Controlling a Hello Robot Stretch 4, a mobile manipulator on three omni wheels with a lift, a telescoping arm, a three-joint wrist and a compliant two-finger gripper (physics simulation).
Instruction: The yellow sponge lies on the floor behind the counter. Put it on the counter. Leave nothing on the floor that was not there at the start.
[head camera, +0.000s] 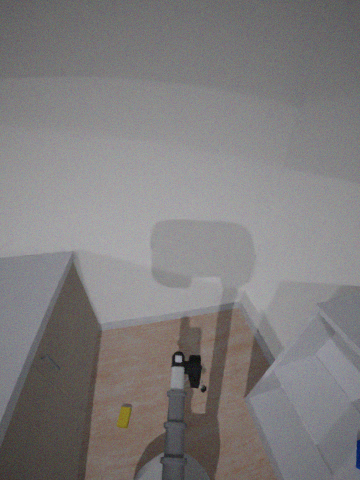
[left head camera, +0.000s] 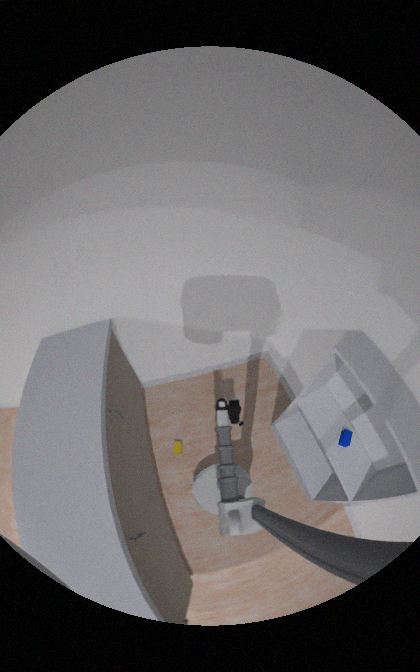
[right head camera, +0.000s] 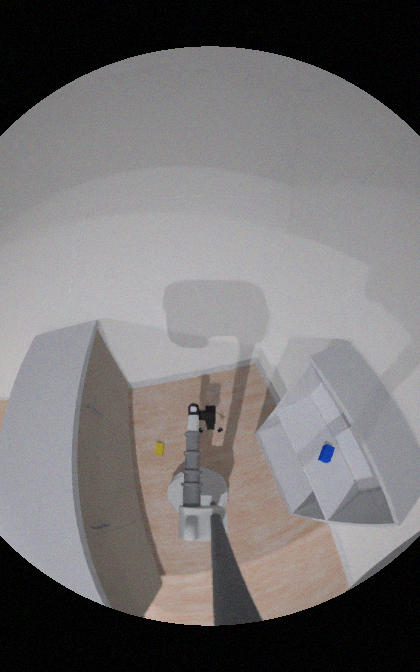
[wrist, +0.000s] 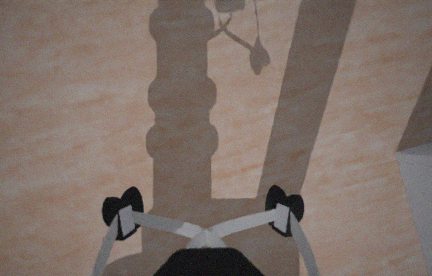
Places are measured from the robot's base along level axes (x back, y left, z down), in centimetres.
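Pixels of known places: gripper, fingertip midpoint: (head camera: 191, 389) (wrist: 204, 202).
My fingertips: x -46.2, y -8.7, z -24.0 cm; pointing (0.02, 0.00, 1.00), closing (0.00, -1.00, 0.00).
Ahead of a thing's pixels: the offset from my fingertips to its middle. "spot": to the spot under its first point. Level surfaces: height alone.
The yellow sponge @[dx +11.1, dy +41.6, dz +24.5 cm] (head camera: 124, 416) (left head camera: 178, 447) (right head camera: 159, 448) lies on the wood floor between the counter's shaded side and my arm. It does not show in the wrist view. The counter @[dz -64.3 cm] (head camera: 25, 290) (left head camera: 60, 450) (right head camera: 40, 450) is the long, pale grey block at the left. My gripper (right head camera: 210, 430) (wrist: 204, 202) is open, with its two black fingertips wide apart and bare floor showing beyond them in the wrist view. It hangs above the floor, pointing down, to the right of the sponge in the head views.
My extended arm (head camera: 175, 435) (left head camera: 226, 455) (right head camera: 192, 460) reaches toward the far wall. My round base (left head camera: 205, 487) (right head camera: 177, 492) stands to the right of the counter. A pale shelf unit (left head camera: 380, 380) (right head camera: 360, 390) stands at the right, with a blue block @[spot: dx +30.6, dy -60.4, dz -32.5 cm] (head camera: 358, 454) (left head camera: 345, 438) (right head camera: 326, 453) in it.
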